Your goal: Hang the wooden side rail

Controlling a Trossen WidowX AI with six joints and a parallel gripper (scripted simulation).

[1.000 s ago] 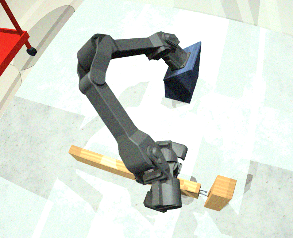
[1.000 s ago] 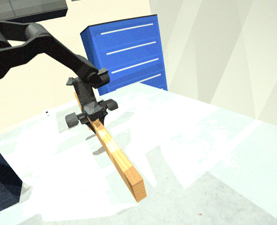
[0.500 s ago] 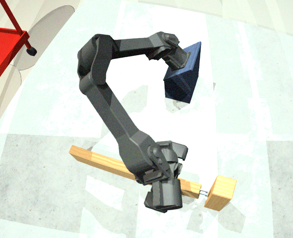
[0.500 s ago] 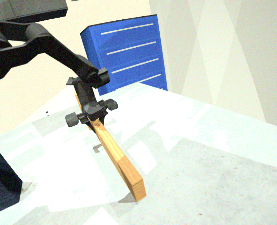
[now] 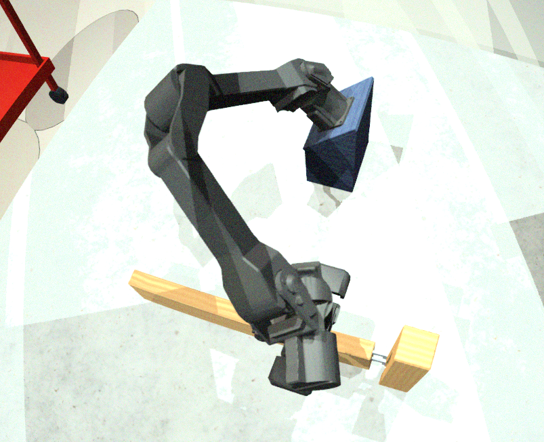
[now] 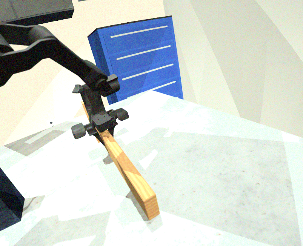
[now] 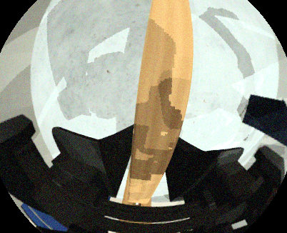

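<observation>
The wooden headboard post is 1 cm behind my gripper tip, 14 cm to the left of it and 4 cm above it.
</observation>
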